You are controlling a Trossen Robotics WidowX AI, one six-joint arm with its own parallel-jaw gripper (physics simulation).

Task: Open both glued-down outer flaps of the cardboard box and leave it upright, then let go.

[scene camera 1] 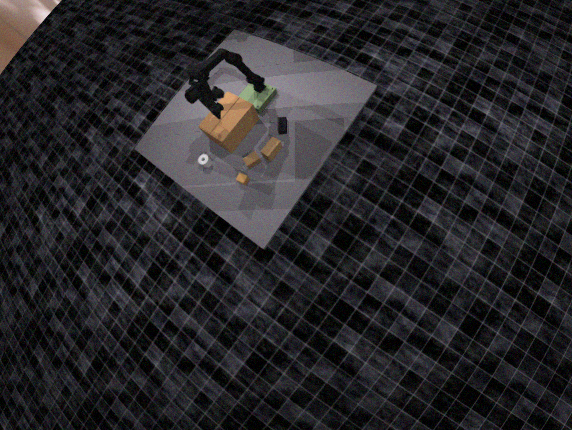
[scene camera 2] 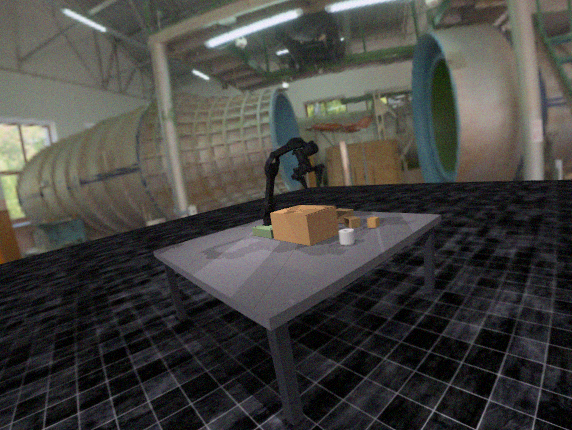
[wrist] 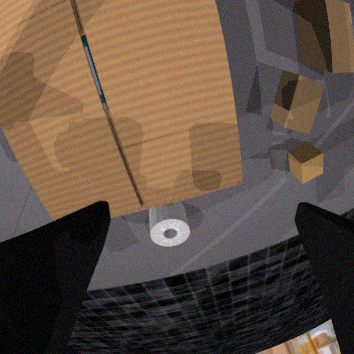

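Seen in the pictures: gripper, between the fingertips: (scene camera 1: 216, 115) (scene camera 2: 314, 186) (wrist: 206, 212); arm's base, origin of its link: (scene camera 1: 259, 88) (scene camera 2: 268, 224).
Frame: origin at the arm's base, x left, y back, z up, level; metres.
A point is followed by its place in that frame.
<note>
The cardboard box (scene camera 1: 237, 131) @(x 0.123, y -0.359, z 0.050 m) (scene camera 2: 305, 226) @(x -0.096, y -0.461, z 0.046 m) (wrist: 170, 65) @(x 0.074, y -0.339, z 0.104 m) stands upright on the table. Its two outer flaps lie flat and closed, meeting at a narrow seam; the right flap (wrist: 185, 100) @(x 0.080, y -0.372, z 0.104 m) and the left flap (wrist: 35, 165) @(x -0.078, y -0.389, z 0.104 m) both show in the wrist view. A thin teal-and-grey strip (wrist: 95, 72) @(x 0.010, y -0.328, z 0.087 m) shows in the seam. My gripper (scene camera 1: 221, 104) (scene camera 2: 312, 185) @(x 0.066, y -0.390, z 0.221 m) (wrist: 206, 212) @(x 0.066, y -0.390, z 0.221 m) is open and empty, above the box and apart from it. In the wrist view its fingers stand wide, near the box's lower edge. The box's inside is hidden.
A white roll (scene camera 1: 199, 160) @(x 0.001, y -0.640, z 0.009 m) (scene camera 2: 346, 237) @(x -0.010, y -0.641, z -0.015 m) (wrist: 157, 234) @(x -0.004, y -0.615, z 0.010 m) stands near one end of the box. Three cardboard-coloured blocks (scene camera 1: 271, 149) @(x 0.372, y -0.339, z 0.028 m) (scene camera 1: 251, 160) @(x 0.296, y -0.454, z -0.002 m) (scene camera 1: 242, 178) @(x 0.322, y -0.575, z -0.001 m) lie beside it. A black item (scene camera 1: 282, 125) @(x 0.305, y -0.153, z -0.019 m) lies farther along. The arm's green base plate (scene camera 1: 267, 98) @(x 0.099, y -0.042, z -0.005 m) (scene camera 2: 262, 231) @(x -0.097, y -0.066, z -0.016 m) is close to the box.
</note>
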